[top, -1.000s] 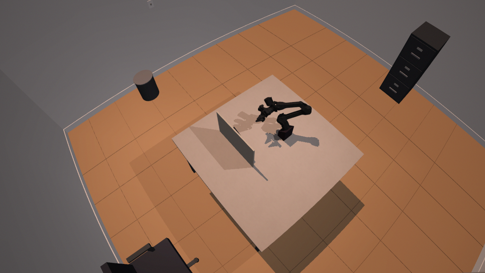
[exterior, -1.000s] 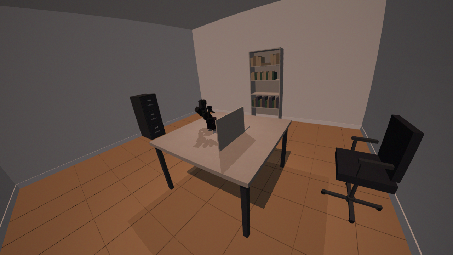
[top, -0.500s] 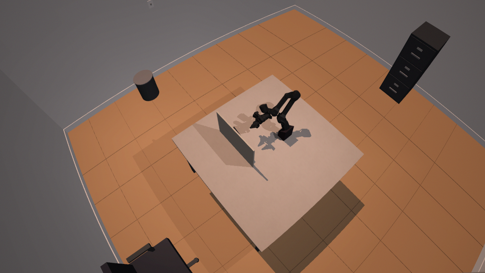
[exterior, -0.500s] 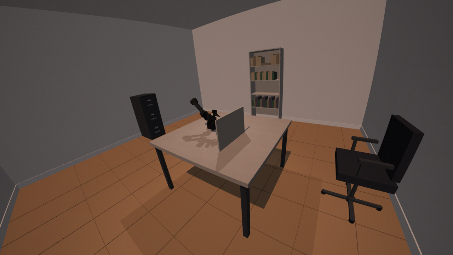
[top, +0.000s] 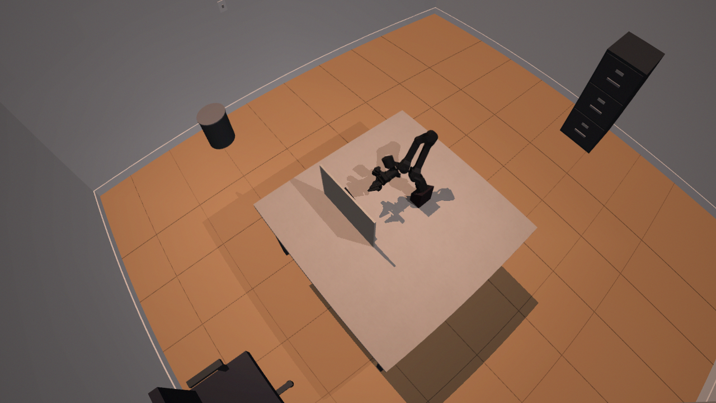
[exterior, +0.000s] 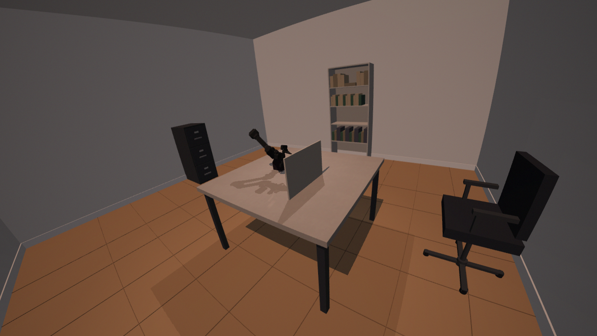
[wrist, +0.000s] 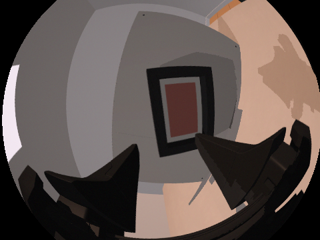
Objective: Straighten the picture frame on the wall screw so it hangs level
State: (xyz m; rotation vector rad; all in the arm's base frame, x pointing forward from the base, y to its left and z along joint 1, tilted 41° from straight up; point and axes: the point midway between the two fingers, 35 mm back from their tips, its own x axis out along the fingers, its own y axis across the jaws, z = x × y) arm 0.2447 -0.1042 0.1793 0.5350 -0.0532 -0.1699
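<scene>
Right now my gripper tip is 120 mm short of the picture frame, 50 mm above it and 30 mm to the left of it. The rest, counted from my gripper tip: grey wall panel 130 mm ahead, 50 mm below, 40 mm to the right.
</scene>
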